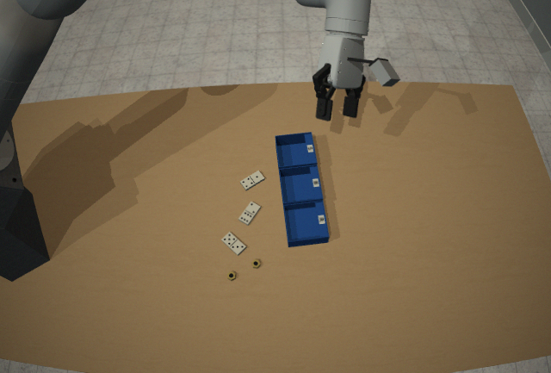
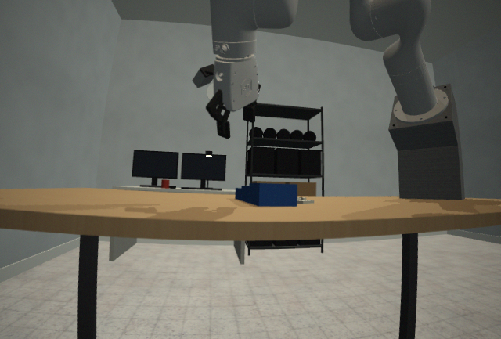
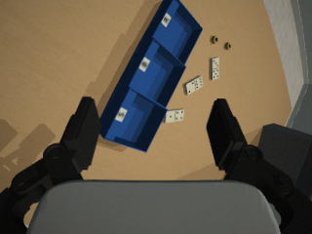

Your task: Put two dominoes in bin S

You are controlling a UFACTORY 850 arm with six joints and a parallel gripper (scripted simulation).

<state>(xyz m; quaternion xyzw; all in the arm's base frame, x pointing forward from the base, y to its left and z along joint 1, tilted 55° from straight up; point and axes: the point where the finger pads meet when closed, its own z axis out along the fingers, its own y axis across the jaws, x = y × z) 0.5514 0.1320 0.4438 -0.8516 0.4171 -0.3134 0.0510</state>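
Right now my hand is 150 mm above the blue bin strip, 100 mm to the left of it and 40 mm past it.
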